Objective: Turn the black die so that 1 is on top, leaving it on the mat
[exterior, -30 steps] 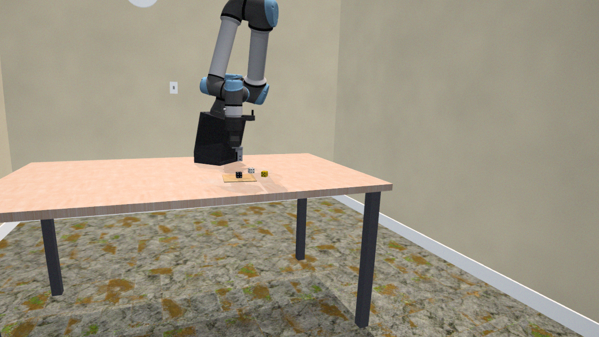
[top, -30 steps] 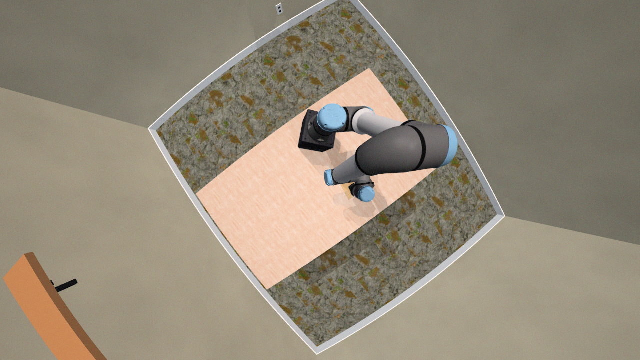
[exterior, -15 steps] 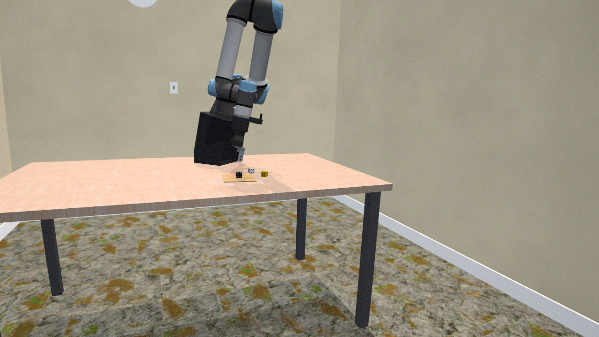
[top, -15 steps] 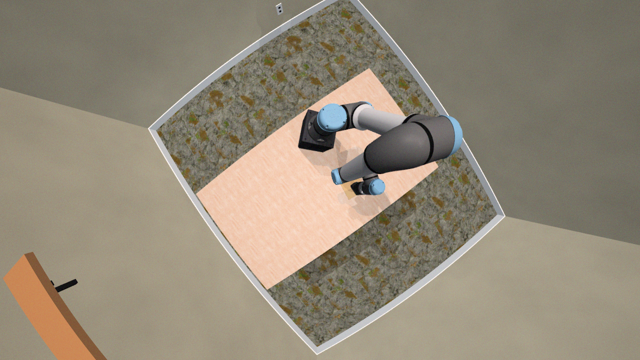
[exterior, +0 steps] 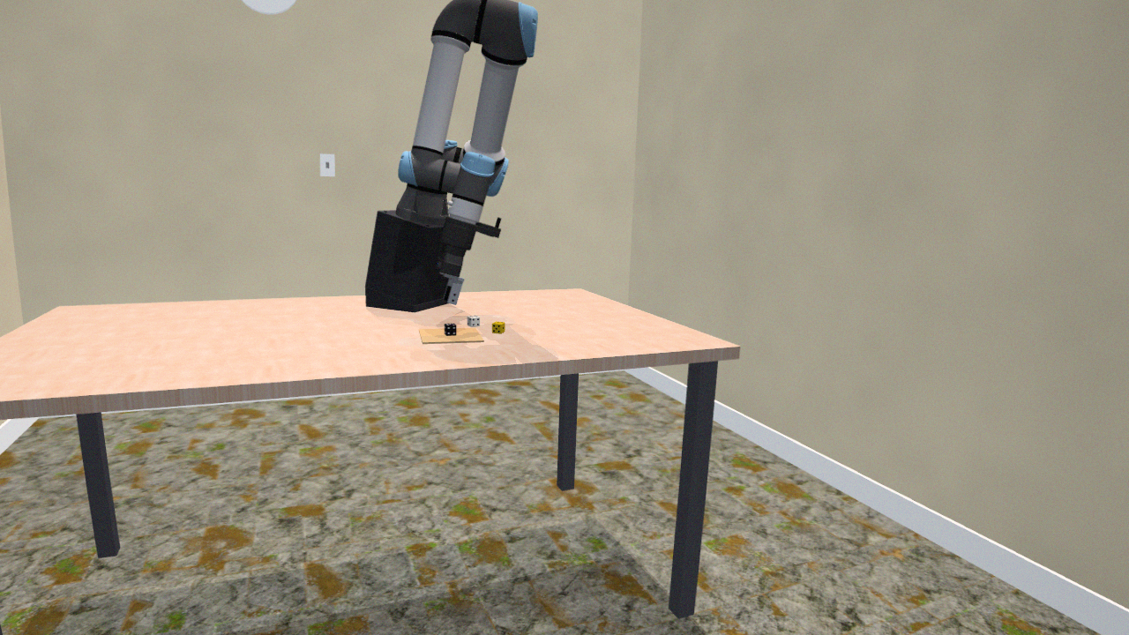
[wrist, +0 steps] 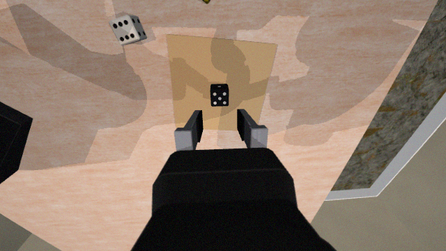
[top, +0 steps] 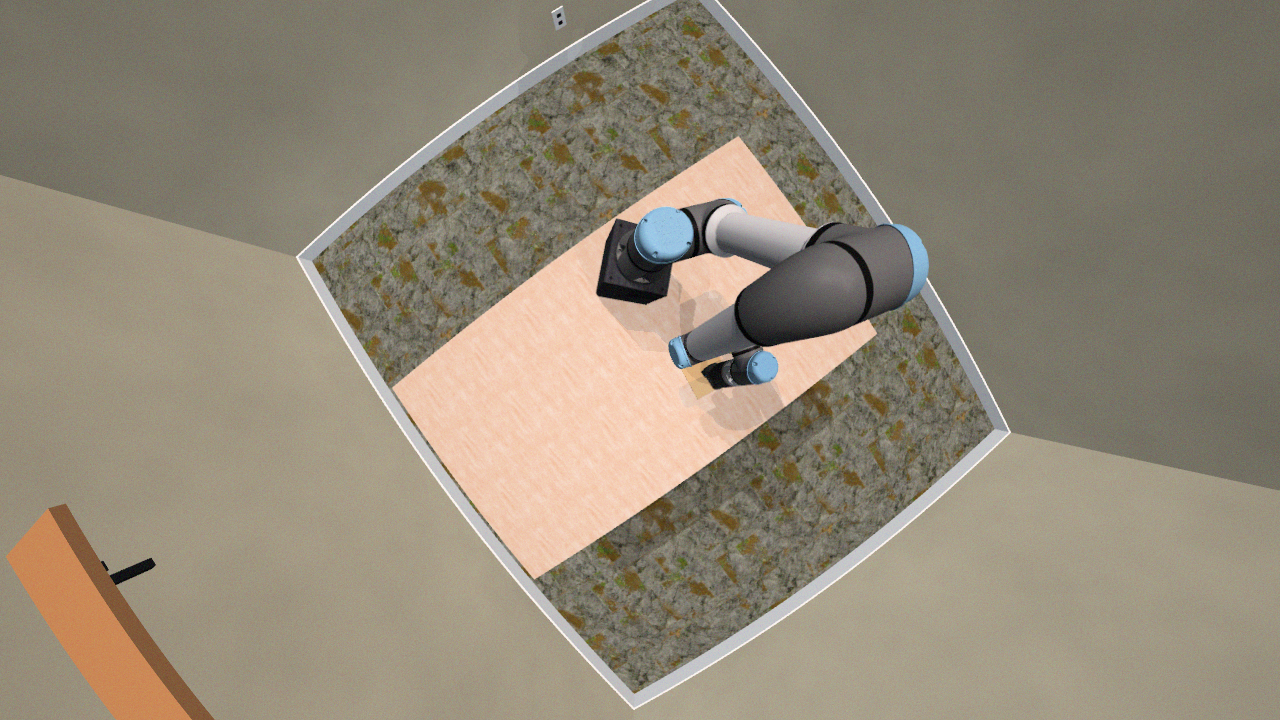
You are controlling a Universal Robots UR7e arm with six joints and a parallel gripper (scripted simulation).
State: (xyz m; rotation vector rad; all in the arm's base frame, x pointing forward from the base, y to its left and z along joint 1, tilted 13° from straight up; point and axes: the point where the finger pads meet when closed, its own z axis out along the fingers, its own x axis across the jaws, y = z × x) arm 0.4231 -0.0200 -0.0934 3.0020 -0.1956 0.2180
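My hand is 8 cm above the black die. Also, from my hand: tan mat 10 cm below; white die 9 cm to the left, 9 cm below, 9 cm behind; yellow die 12 cm to the left, 9 cm below.
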